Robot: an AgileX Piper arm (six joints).
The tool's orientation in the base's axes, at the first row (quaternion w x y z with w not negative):
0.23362 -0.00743 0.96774 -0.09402
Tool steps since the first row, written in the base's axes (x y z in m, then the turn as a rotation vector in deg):
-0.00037 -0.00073 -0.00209 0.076 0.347 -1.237
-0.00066 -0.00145 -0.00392 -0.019 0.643 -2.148
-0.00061 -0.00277 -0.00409 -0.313 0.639 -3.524
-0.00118 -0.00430 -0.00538 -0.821 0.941 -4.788
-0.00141 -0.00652 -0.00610 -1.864 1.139 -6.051
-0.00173 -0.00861 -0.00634 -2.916 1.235 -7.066
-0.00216 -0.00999 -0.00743 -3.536 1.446 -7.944
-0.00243 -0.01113 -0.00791 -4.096 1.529 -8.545
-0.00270 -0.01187 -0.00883 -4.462 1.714 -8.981
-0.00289 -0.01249 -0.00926 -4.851 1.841 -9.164
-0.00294 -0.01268 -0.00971 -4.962 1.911 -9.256
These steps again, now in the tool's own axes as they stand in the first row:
0.00131 -0.00034 0.00179 0.470 0.572 1.053
0.00244 -0.00072 0.00338 0.948 1.029 1.752
0.00255 -0.00198 0.00379 1.830 1.272 2.821
0.00373 -0.00326 0.00493 2.835 1.788 3.640
0.00439 -0.00531 0.00585 4.322 2.186 4.235
0.00490 -0.00733 0.00629 5.711 2.437 4.627
0.00586 -0.00850 0.00729 6.646 2.789 5.074
0.00638 -0.00954 0.00779 7.411 2.965 5.330
0.00708 -0.01010 0.00860 7.923 3.217 5.512
0.00748 -0.01064 0.00900 8.344 3.364 5.473
0.00774 -0.01074 0.00941 8.481 3.447 5.490

